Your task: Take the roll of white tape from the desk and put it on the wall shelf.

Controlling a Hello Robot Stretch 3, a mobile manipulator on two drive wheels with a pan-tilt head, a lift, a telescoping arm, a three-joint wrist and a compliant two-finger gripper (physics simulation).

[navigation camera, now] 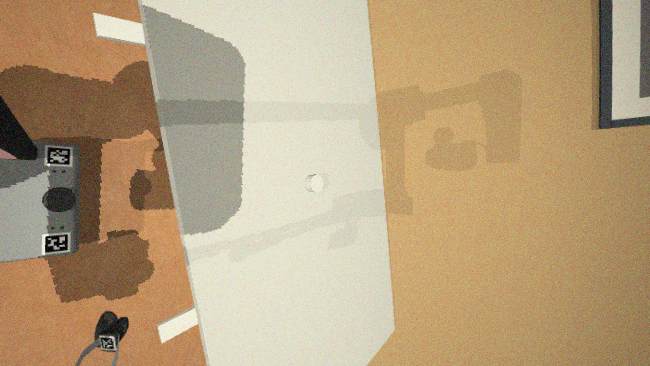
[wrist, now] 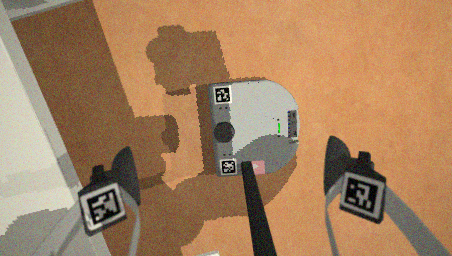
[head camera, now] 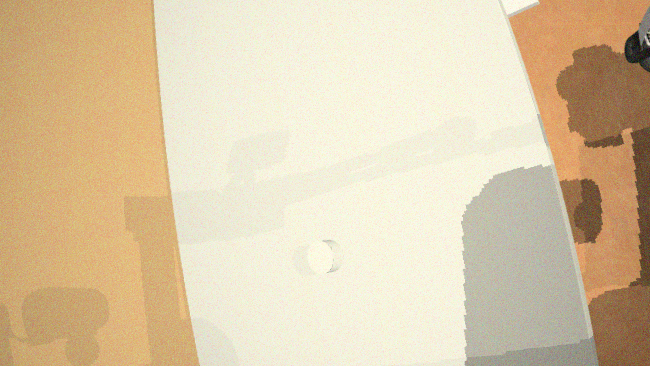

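Note:
The roll of white tape sits on the white desk, right of the desk's middle line toward the wall in the navigation view. It is a small white disc, hard to tell from the desk top. My gripper is open and empty in the wrist view, its fingers wide apart over the floor and the robot's base, beside the desk edge. One finger shows at the lower left of the navigation view, off the desk's front edge. The gripper is apart from the tape. The wall shelf does not show in these views.
The robot's base stands on the orange floor in front of the desk. A tan wall runs along the desk's back edge. A dark-framed picture hangs on it. White desk feet stick out at the front.

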